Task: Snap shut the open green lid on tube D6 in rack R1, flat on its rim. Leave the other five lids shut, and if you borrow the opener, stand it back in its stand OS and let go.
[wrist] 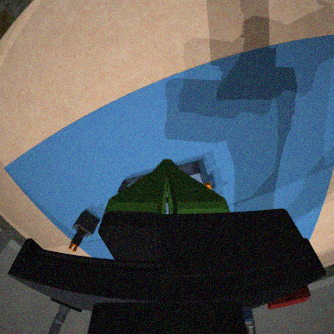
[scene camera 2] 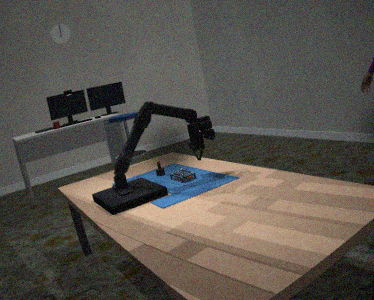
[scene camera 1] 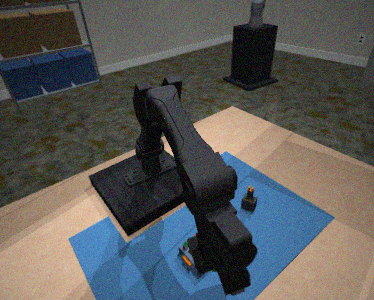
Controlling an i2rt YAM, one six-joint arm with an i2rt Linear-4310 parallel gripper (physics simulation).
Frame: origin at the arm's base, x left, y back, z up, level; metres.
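Seen in the pictures: gripper, fingertip midpoint: (wrist: 166,164) (scene camera 2: 199,160); arm's base, origin of the base link: (scene camera 2: 122,189) (scene camera 1: 152,171).
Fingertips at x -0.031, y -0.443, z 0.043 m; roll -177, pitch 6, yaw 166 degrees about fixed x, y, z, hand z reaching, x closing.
Observation:
Offsets run from my fingertips to a thing's top centre. "*": to the spot under its first point. Level surfaces: height alone.
My gripper (scene camera 2: 199,158) (wrist: 166,164) is shut and empty, with green fingers pointing down, raised above the rack area. In scene camera 1 the arm hides its fingertips. Rack R1 @[dx +0.031, dy +0.101, dz -0.025 m] (scene camera 2: 183,175) (wrist: 196,166) is a small grey frame with an orange mark on the blue mat; the fingers cover most of it in the wrist view and the arm covers much of it in scene camera 1. A small green spot @[* dx -0.022, dy +0.118, dz -0.037 m] (scene camera 1: 185,245) shows at the rack; I cannot tell whether it is the D6 lid. The opener @[dx +0.232, dy +0.156, dz +0.002 m] (scene camera 1: 251,191) (wrist: 74,245), orange-tipped, stands upright in dark stand OS @[dx +0.232, dy +0.156, dz -0.043 m] (scene camera 1: 248,203) (scene camera 2: 160,172) (wrist: 86,221).
The blue mat @[dz -0.083 m] (scene camera 1: 300,215) (scene camera 2: 167,200) (wrist: 125,130) lies on the wooden table @[dz -0.086 m] (scene camera 1: 345,200) (scene camera 2: 280,235) (wrist: 100,60). The black arm base (scene camera 1: 117,205) (scene camera 2: 130,197) stands beside the mat. The stand is off to one side of the rack. Arm shadows fall across the mat.

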